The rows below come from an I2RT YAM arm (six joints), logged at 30 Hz.
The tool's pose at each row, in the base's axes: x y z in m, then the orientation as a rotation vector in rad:
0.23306 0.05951 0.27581 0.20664 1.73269 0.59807
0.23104 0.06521 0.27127 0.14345 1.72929 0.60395
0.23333 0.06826 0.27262 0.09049 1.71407 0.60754
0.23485 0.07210 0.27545 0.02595 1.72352 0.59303
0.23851 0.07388 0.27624 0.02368 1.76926 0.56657
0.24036 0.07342 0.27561 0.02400 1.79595 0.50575
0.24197 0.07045 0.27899 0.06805 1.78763 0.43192
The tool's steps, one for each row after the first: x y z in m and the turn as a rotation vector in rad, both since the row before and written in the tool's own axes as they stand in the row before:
0.00695 0.00296 0.00029 -0.03798 0.00954 -0.03873
-0.00052 0.00273 0.00294 -0.03427 -0.00318 -0.03423
-0.00143 0.00414 0.00243 -0.02277 0.02020 -0.04933
-0.00104 0.00077 0.00394 0.02623 0.04004 -0.01051
-0.00009 -0.00116 0.00164 0.04578 0.01687 -0.03019
-0.00438 -0.00190 -0.00014 0.07034 -0.02521 -0.01186

